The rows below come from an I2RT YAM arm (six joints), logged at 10 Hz.
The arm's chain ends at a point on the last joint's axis. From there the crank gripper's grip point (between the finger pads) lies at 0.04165 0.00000 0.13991 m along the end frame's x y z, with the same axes.
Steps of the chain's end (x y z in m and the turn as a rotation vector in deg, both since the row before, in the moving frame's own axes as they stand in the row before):
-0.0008, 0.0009, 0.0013, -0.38, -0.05, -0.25
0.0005, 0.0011, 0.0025, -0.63, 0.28, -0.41
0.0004, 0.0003, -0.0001, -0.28, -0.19, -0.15
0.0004, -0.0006, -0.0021, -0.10, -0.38, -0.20
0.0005, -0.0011, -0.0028, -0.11, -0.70, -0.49
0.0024, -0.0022, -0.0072, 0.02, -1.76, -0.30
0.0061, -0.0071, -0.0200, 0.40, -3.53, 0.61
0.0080, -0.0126, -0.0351, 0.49, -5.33, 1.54
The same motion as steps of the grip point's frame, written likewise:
-0.0009, 0.0016, 0.0013, -0.38, -0.05, -0.25
0.0012, 0.0023, 0.0023, -0.63, 0.28, -0.41
-0.0001, 0.0009, 0.0000, -0.28, -0.19, -0.15
-0.0005, -0.0005, -0.0018, -0.10, -0.38, -0.20
-0.0012, -0.0012, -0.0023, -0.11, -0.70, -0.49
-0.0019, -0.0025, -0.0060, 0.02, -1.76, -0.30
-0.0026, -0.0077, -0.0177, 0.40, -3.53, 0.61
-0.0052, -0.0129, -0.0318, 0.49, -5.33, 1.54

